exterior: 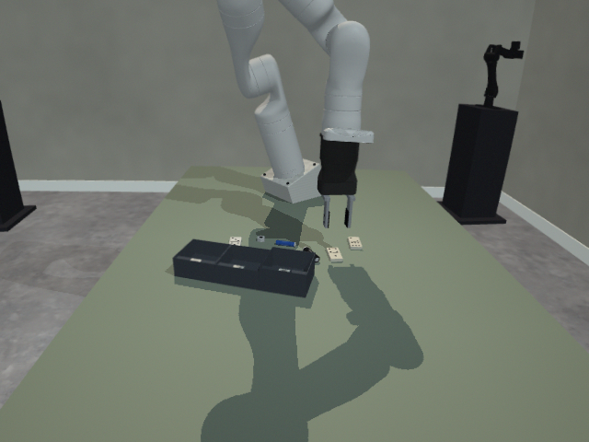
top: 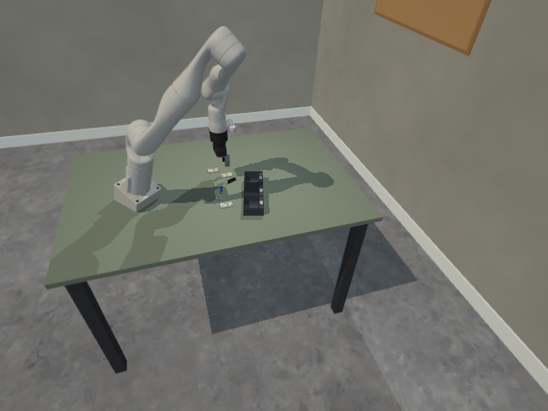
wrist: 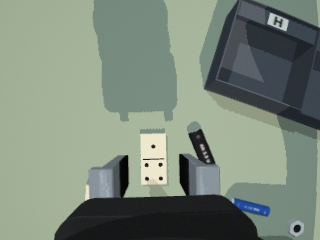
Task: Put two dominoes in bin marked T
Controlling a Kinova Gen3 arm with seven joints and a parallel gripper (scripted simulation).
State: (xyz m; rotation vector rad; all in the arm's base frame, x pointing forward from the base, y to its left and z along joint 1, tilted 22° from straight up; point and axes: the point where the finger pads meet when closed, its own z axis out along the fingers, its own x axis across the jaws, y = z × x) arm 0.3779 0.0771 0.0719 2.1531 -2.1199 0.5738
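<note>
Now: hand 80 mm above the black cylinder and 50 mm to the left of it. Round my hand: blue cylinder: 100 mm to the right, 80 mm below, 50 mm behind; then dark three-part bin: 190 mm to the right, 60 mm below, 60 mm ahead; then small grey nut: 150 mm to the right, 80 mm below, 80 mm behind.
</note>
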